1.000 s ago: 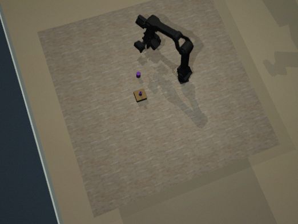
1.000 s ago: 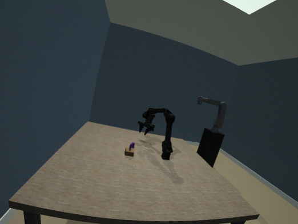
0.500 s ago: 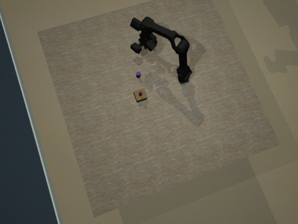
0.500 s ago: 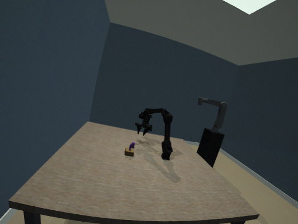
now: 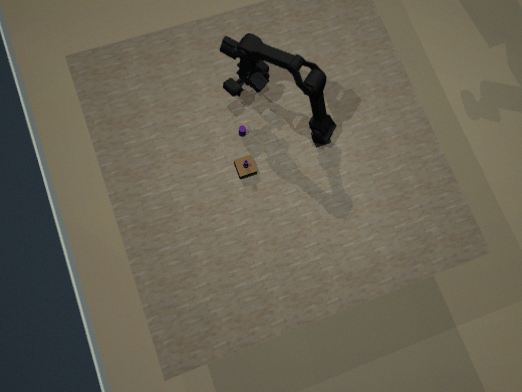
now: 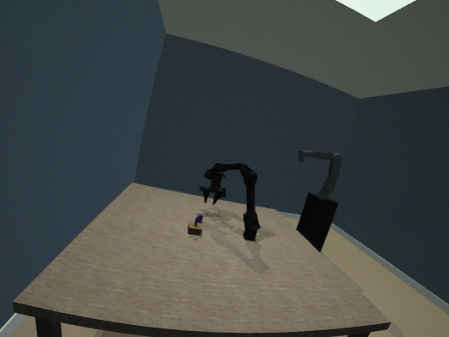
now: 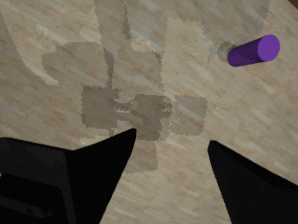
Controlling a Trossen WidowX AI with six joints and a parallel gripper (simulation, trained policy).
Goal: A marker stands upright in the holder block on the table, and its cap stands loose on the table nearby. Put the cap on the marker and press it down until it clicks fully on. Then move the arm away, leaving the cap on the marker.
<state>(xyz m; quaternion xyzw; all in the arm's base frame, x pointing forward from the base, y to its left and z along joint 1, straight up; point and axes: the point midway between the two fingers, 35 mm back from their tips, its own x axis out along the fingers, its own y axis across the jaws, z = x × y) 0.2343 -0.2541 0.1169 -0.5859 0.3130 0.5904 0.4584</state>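
Now: the purple cap 5 cm ahead of my gripper tip, 13 cm to the left of it and 6 cm below it. Round my gripper tip: tan holder block: 9 cm ahead, 27 cm to the left, 6 cm below.
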